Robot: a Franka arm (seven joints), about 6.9 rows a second.
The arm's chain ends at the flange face. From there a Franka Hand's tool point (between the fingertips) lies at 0.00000 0.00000 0.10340 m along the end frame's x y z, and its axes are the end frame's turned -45 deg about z.
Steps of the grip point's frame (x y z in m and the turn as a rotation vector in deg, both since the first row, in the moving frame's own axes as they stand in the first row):
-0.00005 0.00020 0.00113 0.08 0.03 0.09
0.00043 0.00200 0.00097 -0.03 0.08 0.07
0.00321 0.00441 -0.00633 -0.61 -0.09 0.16
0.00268 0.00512 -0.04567 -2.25 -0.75 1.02
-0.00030 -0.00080 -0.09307 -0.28 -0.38 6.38
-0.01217 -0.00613 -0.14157 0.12 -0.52 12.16
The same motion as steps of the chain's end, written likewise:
0.00017 0.00032 0.00113 0.08 -0.04 0.09
0.00158 0.00117 0.00097 0.04 0.08 0.07
0.00473 -0.00005 -0.00632 -0.49 0.37 0.16
0.00364 -0.00212 -0.04558 -2.12 1.06 1.02
-0.00060 -0.00119 -0.09307 -0.47 -0.07 6.38
-0.01208 0.00385 -0.14157 -0.28 -0.45 12.16

